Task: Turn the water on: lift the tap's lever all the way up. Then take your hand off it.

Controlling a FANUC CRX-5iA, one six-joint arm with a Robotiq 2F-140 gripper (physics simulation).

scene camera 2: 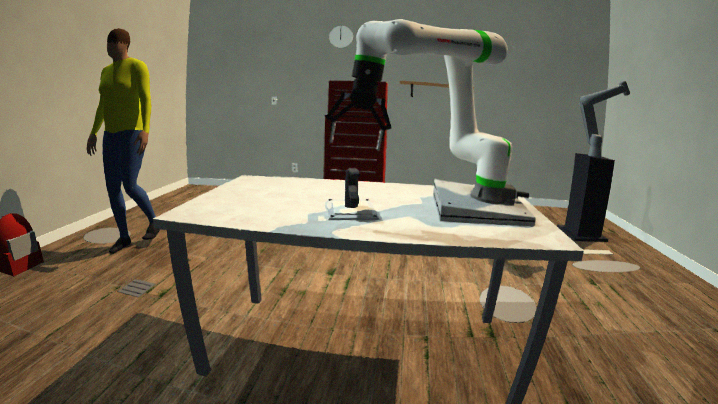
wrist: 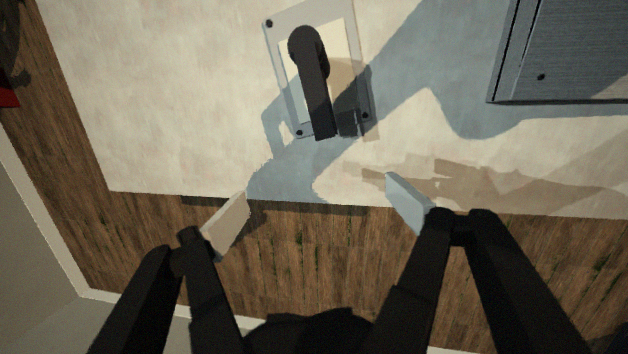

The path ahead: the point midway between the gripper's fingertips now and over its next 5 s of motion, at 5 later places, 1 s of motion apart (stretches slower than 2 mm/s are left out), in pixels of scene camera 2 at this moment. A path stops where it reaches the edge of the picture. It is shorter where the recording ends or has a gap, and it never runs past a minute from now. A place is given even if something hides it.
The gripper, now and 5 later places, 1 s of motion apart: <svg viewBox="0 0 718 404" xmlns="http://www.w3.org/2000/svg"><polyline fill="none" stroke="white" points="354,146 353,160 353,182 353,186 352,184 352,175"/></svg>
